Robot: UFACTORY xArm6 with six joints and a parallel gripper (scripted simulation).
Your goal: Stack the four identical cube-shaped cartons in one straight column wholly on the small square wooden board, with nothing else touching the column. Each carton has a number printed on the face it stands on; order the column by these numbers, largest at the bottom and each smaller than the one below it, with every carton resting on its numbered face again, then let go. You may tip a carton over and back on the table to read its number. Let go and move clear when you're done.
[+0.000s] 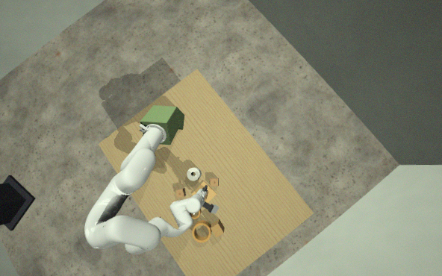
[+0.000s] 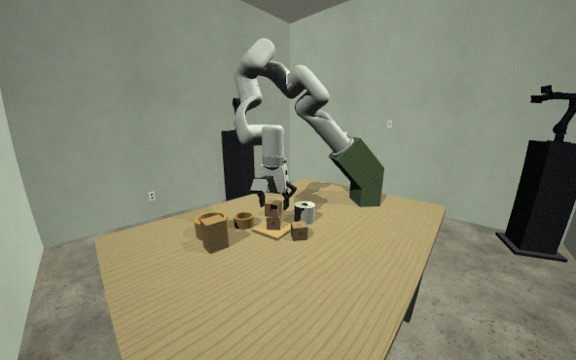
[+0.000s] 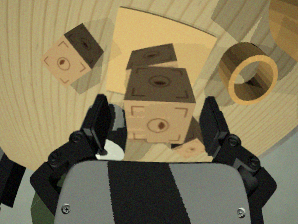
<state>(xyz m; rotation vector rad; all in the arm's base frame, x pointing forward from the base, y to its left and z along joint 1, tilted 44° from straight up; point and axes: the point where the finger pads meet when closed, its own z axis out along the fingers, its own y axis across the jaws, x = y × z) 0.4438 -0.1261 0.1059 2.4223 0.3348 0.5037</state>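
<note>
Now: hand 13 cm past the carton, 8 cm to the left of it and 8 cm above it. The rest, counted from my hand: square wooden board (9 cm below); then small wooden ring (13 cm to the right, 8 cm below, 2 cm ahead); then white paper roll (13 cm behind, 7 cm to the left, 6 cm below).
</note>
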